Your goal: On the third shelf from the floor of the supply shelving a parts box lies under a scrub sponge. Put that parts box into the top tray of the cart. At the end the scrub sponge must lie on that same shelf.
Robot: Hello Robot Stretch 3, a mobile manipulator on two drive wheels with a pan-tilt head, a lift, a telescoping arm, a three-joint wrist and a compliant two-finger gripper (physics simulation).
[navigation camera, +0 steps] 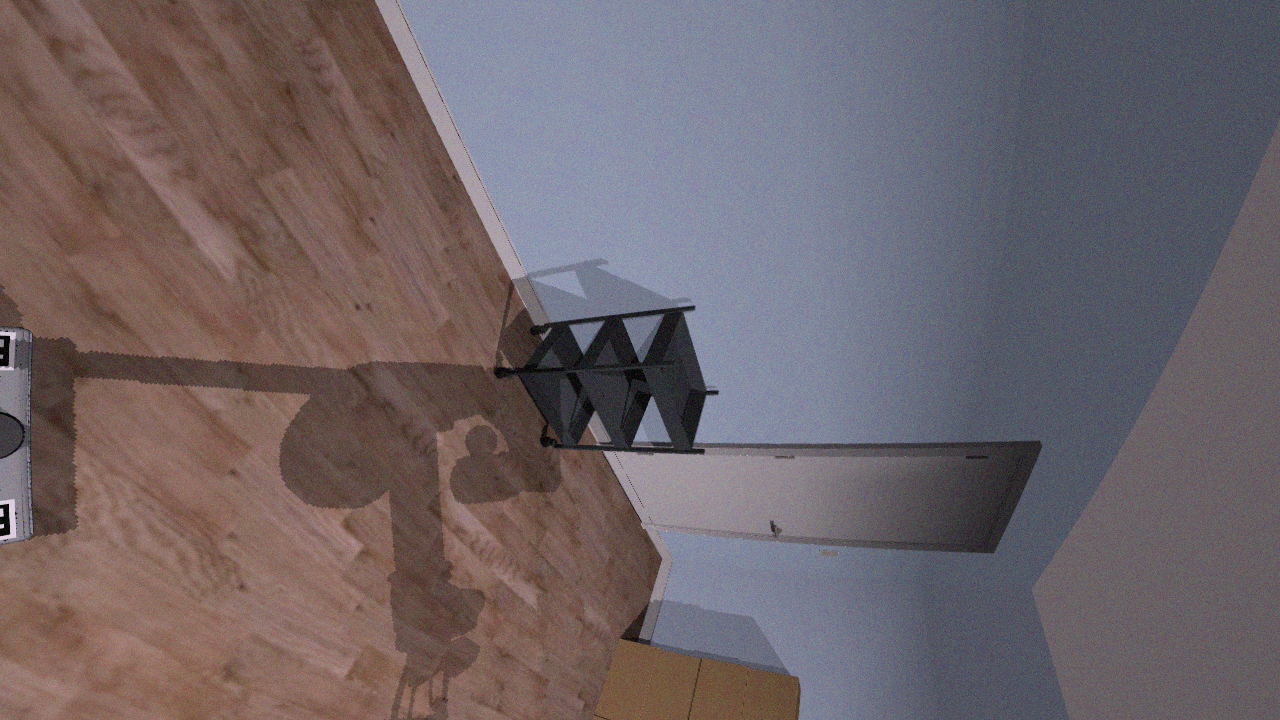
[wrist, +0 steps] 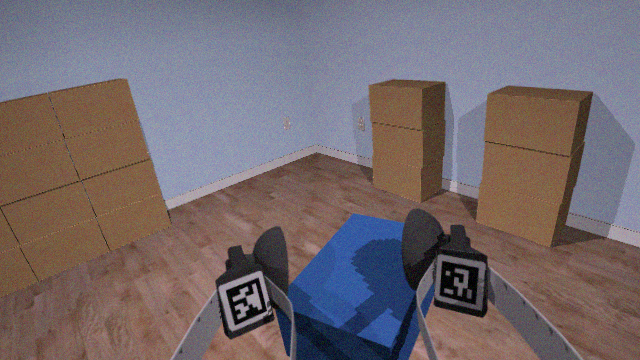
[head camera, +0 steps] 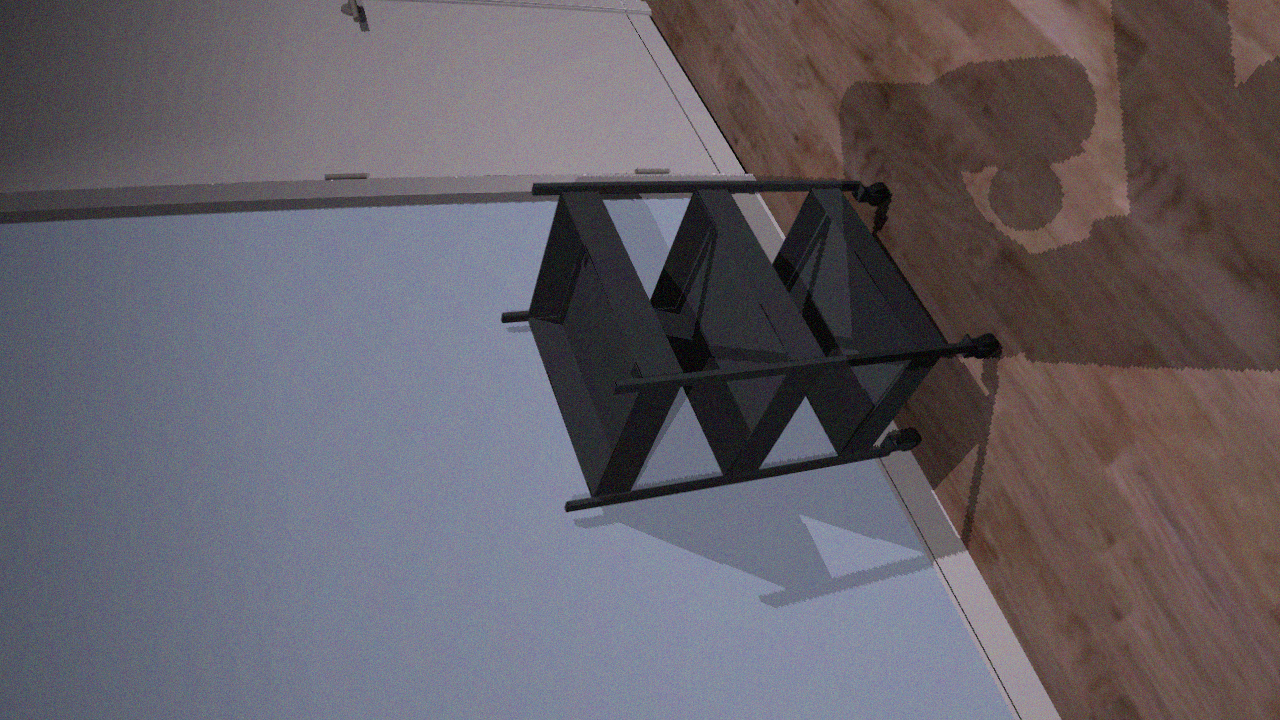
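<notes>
A blue parts box point(wrist: 325, 270) sits between the two rubber fingertips in the wrist view. My gripper point(wrist: 349, 244) is shut on it, and the floor shows well beyond it. The dark three-level cart point(head camera: 760, 371) point(navigation camera: 590, 368) stands on its casters by the blue wall, beside a door. Both of these views are turned sideways. The cart's top tray point(head camera: 631, 291) point(navigation camera: 687, 358) is open, and no object shows on the visible part of its bottom. The gripper and box do not show in the head or navigation view. The supply shelving and scrub sponge do not show in these frames.
A pale door point(head camera: 447, 98) point(navigation camera: 832, 497) is beside the cart. A cardboard box block point(navigation camera: 689, 689) point(wrist: 80, 175) stands by a wall. Two cardboard stacks point(wrist: 405, 140) point(wrist: 530, 165) stand at right in the wrist view. Part of my base point(navigation camera: 17, 465) shows at the navigation view's left edge.
</notes>
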